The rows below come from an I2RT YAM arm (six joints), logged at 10 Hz.
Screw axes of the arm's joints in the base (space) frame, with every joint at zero. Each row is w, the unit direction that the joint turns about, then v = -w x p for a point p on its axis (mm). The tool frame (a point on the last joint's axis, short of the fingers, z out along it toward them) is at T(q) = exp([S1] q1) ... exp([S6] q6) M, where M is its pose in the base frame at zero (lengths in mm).
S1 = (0, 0, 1, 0, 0, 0)
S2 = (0, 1, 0, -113.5, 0, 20)
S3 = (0, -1, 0, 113.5, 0, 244)
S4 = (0, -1, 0, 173.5, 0, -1)
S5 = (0, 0, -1, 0, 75, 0)
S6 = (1, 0, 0, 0, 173.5, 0)
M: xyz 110.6 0 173.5 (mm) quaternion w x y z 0.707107 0 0.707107 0
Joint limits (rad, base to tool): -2.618..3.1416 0..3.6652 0..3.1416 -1.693..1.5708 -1.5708..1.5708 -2.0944..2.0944
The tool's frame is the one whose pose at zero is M.
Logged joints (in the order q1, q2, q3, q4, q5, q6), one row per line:
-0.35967 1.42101 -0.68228 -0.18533 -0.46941 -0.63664
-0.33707 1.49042 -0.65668 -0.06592 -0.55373 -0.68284
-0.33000 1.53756 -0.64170 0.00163 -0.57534 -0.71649
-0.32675 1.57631 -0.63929 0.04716 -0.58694 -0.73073
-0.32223 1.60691 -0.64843 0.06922 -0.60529 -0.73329
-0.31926 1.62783 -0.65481 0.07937 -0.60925 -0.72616
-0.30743 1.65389 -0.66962 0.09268 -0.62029 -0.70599
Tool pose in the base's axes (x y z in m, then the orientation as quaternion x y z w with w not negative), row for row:
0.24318 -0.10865 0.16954 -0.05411 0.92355 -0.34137 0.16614
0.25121 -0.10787 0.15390 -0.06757 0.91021 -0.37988 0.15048
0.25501 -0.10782 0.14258 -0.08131 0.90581 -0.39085 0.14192
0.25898 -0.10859 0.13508 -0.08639 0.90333 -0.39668 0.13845
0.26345 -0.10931 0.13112 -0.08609 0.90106 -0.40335 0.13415
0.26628 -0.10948 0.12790 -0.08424 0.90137 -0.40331 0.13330
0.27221 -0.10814 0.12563 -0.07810 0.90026 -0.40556 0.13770
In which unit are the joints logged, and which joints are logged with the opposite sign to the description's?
The joints are logged in radians. Opposite sign: q3, q5.
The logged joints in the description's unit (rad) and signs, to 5 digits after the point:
-0.35967 1.42101 0.68228 -0.18533 0.46941 -0.63664
-0.33707 1.49042 0.65668 -0.06592 0.55373 -0.68284
-0.33000 1.53756 0.64170 0.00163 0.57534 -0.71649
-0.32675 1.57631 0.63929 0.04716 0.58694 -0.73073
-0.32223 1.60691 0.64843 0.06922 0.60529 -0.73329
-0.31926 1.62783 0.65481 0.07937 0.60925 -0.72616
-0.30743 1.65389 0.66962 0.09268 0.62029 -0.70599

